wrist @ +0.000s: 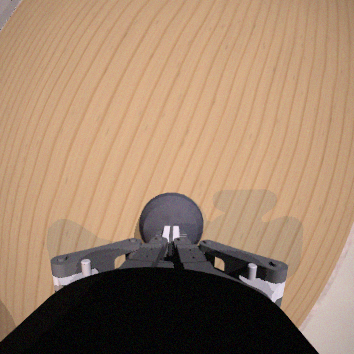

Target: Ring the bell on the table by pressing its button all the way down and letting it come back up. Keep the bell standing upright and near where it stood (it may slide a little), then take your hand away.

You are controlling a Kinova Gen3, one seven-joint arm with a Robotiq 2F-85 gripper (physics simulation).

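Frame: origin at the arm's base, x left, y back, z up, level; centimetres.
Seen in the pictures: gripper, fingertip midpoint: (pixel 171 235).
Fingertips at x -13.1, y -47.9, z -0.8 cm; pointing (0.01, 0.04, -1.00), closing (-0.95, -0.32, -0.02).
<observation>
A point is followed by its place in that frame.
The bell (pixel 171 207) {y -50.1, x -12.3, z -3.3 cm} shows as a dark grey round dome seen from above, in the lower middle of the wrist view, and looks upright. My gripper (pixel 171 235) {y -47.9, x -13.1, z -0.8 cm} is shut with nothing between its fingers. Its pale fingertips are side by side over the near half of the dome. The fingertips hide the bell's button, so I cannot tell whether they touch it or how far down it is. The near edge of the bell is hidden behind the fingers.
The wooden table top (pixel 170 100) {y -63.1, x -7.2, z -7.0 cm} spreads around the bell. Its edge runs along the lower right, with a pale surface beyond, and another edge shows at the upper left corner. Soft gripper shadows lie on both sides of the bell.
</observation>
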